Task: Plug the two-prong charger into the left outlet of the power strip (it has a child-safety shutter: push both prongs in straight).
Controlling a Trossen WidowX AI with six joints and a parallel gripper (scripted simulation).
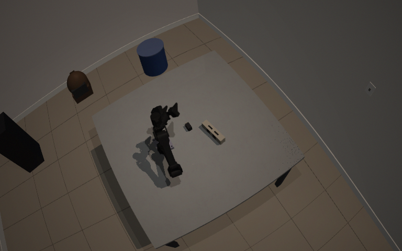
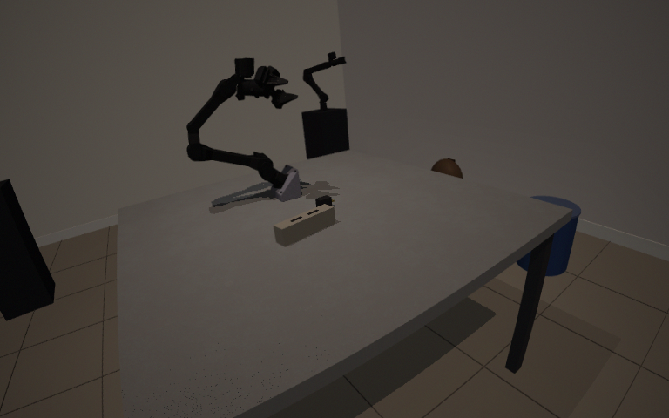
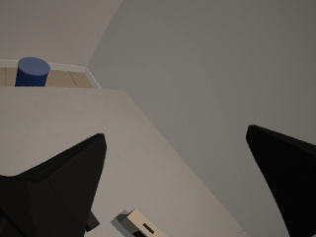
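Right now my gripper tip is 90 mm short of the black two-prong charger, 30 mm to the right of it and 400 mm above it.
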